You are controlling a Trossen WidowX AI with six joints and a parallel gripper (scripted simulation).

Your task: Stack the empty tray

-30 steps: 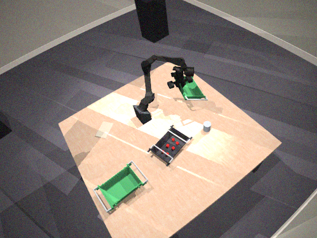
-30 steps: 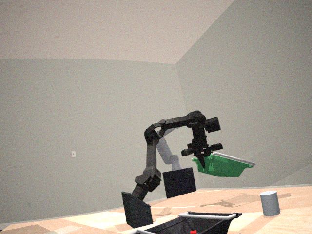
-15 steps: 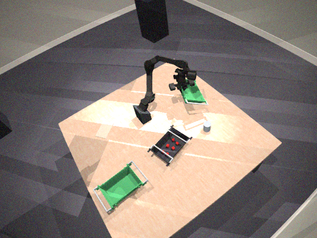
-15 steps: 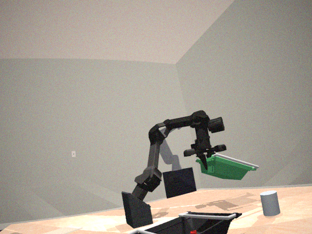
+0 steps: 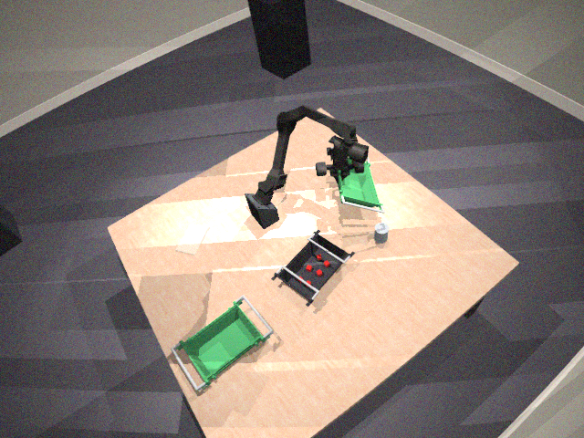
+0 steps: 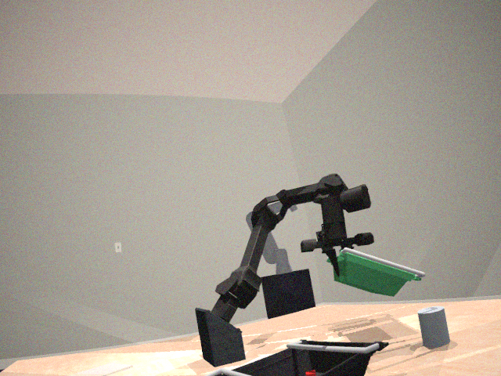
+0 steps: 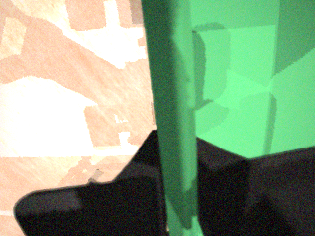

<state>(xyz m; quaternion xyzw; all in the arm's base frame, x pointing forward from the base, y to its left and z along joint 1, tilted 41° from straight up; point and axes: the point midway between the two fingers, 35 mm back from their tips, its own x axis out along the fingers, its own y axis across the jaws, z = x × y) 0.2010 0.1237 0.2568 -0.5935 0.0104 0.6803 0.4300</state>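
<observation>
Right now the green tray is 6 cm to the left of my gripper tip and 4 cm ahead of it. Round my gripper tip: flat pale sheet: 57 cm to the right, 35 cm behind, 17 cm below.
</observation>
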